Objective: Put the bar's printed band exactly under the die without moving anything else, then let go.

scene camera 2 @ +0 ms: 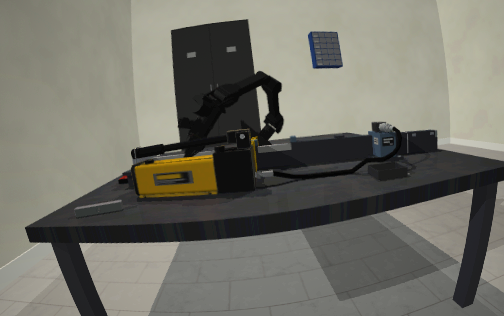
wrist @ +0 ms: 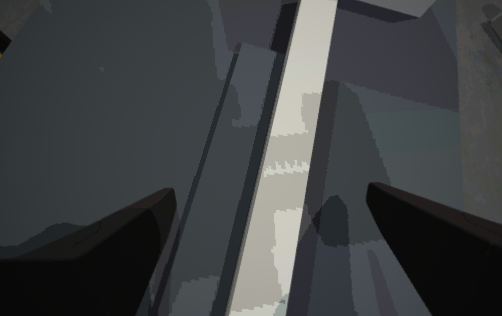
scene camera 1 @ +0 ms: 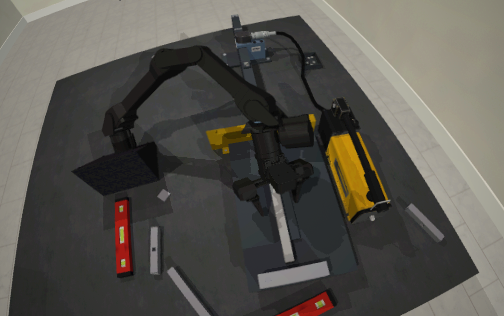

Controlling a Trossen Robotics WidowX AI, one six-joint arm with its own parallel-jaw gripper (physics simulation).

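Pixels of known places: gripper, fingertip midpoint: point(scene camera 2: 184, 157) point(wrist: 270, 194) point(scene camera 1: 279, 209); arm's base, origin of the base link: point(scene camera 2: 262, 137) point(scene camera 1: 125, 150).
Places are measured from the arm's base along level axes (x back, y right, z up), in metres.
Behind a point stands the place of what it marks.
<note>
A long pale bar point(scene camera 1: 286, 235) {x -0.323, y 0.432, z 0.007 m} point(wrist: 302, 75) {x -0.322, y 0.421, z 0.007 m} lies lengthwise on the dark bed point(scene camera 1: 325, 240) {x -0.403, y 0.482, z -0.013 m}, beside a low dark strip. Its far part is hidden under my arm in the first scene view. My gripper point(scene camera 1: 279, 207) {x -0.340, y 0.364, z -0.004 m} point(wrist: 270, 194) {x -0.340, y 0.364, z -0.004 m} is open and empty above the bar, with one finger on each side of it; in the wrist view the bar runs between the fingertips. Light and shadow patches cross the bar, and I cannot make out its printed band. I cannot identify the die. A yellow crosspiece point(scene camera 1: 230, 134) {x -0.317, y 0.099, z -0.001 m} stands across the bed behind my gripper.
A pale block point(scene camera 1: 294, 275) {x -0.294, y 0.522, z 0.028 m} lies across the bar's near end. A yellow machine point(scene camera 1: 357, 175) {x -0.555, y 0.384, z 0.021 m} point(scene camera 2: 175, 176) {x -0.620, y 0.372, z -0.012 m} stands at the right, cabled to the back. A blue box point(scene camera 1: 255, 50) {x -0.563, y -0.256, z -0.009 m} point(scene camera 2: 382, 143) {x -0.603, y -0.254, z -0.008 m} stands behind. Red levels point(scene camera 1: 123, 237) {x 0.078, y 0.246, z -0.050 m} point(scene camera 1: 310, 302) {x -0.307, y 0.592, z -0.047 m} and grey bars point(scene camera 1: 155, 250) {x -0.005, y 0.322, z -0.042 m} point(scene camera 1: 425, 222) {x -0.683, y 0.575, z -0.043 m} lie around.
</note>
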